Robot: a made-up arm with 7 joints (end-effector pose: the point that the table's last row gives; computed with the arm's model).
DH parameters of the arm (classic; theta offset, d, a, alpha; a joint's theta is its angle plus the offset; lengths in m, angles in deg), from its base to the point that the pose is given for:
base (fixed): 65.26 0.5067 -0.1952 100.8
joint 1: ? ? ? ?
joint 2: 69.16 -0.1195 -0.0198 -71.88
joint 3: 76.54 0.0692 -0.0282 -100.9
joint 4: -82.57 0.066 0.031 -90
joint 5: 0 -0.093 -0.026 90
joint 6: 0 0.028 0.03 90
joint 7: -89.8 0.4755 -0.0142 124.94
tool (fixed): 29.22 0.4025 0 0
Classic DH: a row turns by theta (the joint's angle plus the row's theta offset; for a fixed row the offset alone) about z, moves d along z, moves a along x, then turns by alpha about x.
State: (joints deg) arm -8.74 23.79 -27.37 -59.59 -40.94 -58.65 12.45
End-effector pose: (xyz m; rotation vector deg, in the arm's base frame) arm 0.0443 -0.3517 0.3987 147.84 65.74 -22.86
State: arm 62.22 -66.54 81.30 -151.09 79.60 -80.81 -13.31
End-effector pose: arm -0.1677 0.1201 0.7293 52.72 -0.18 27.72
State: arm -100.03 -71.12 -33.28 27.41 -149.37 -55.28 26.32
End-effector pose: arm 0.2828 -0.2927 0.5124 -46.32 0.84 -46.70
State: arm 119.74 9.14 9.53 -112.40 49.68 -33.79 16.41
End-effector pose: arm -0.2992 0.3031 0.2289 -46.45 42.69 32.81
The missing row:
joint 1: 80.32 -0.082 -0.1025 96.78
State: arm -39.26 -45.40 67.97 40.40 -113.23 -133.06 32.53
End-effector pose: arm -0.4198 -0.4930 0.4722 113.84 -93.30 -80.27
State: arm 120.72 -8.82 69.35 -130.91 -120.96 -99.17 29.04
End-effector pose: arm 0.1047 -0.2924 0.5563 14.44 1.17 -106.90
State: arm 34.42 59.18 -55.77 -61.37 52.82 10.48 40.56
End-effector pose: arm -0.1002 -0.5125 0.6039 146.07 12.72 31.42
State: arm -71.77 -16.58 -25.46 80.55 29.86 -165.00 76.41
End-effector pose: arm -0.2151 -0.0746 0.4481 38.10 150.48 -0.22
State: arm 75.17 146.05 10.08 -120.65 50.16 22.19 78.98
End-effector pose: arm -0.2145 -0.0251 0.0423 -68.70 -76.52 78.29
